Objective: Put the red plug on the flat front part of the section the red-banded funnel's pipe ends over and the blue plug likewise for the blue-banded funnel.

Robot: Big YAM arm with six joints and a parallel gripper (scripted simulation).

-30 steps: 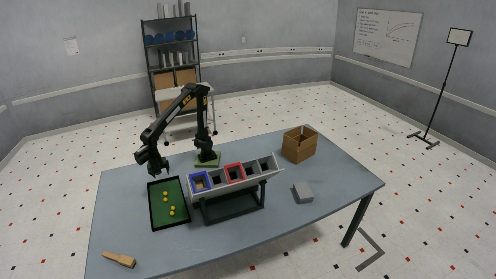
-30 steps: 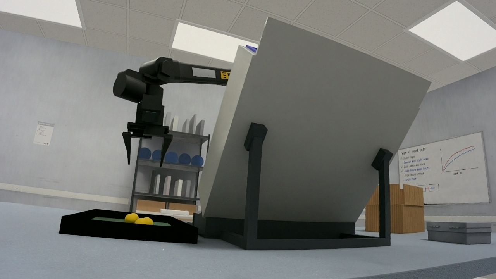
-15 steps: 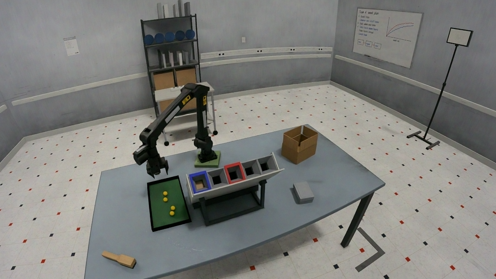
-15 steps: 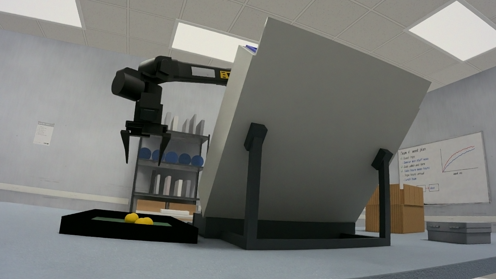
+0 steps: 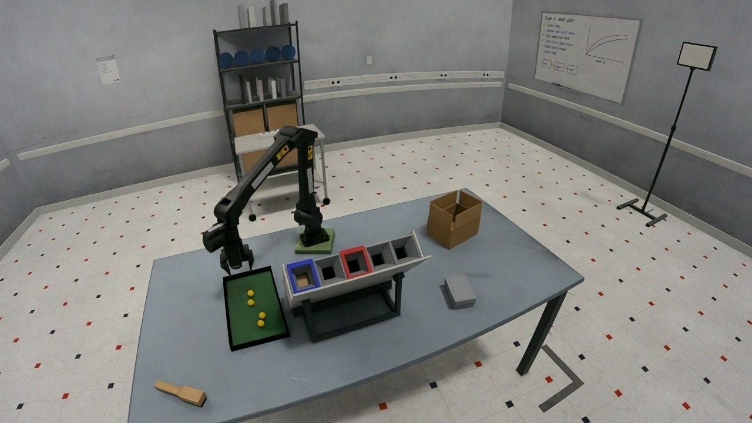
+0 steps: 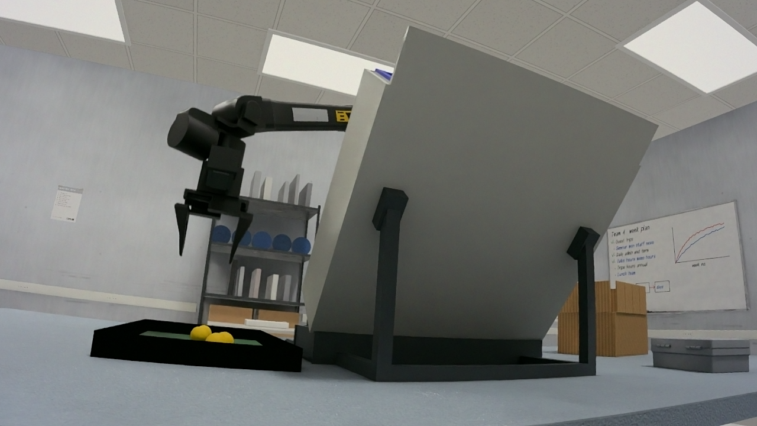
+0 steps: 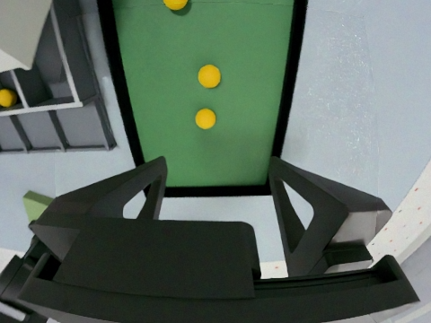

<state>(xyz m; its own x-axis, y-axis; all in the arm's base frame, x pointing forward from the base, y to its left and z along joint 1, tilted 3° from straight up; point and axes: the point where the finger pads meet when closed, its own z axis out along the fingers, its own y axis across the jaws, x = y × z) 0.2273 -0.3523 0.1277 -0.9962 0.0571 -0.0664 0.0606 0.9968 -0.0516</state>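
The green tray is 13 cm below my hand, 5 cm ahead of it and 1 cm to the left of it. Also, from my hand: blue band 33 cm ahead, 18 cm above, 17 cm to the left; cover 33 cm to the left, 19 cm ahead, 7 cm above; red band 34 cm ahead, 32 cm to the left, 18 cm above.
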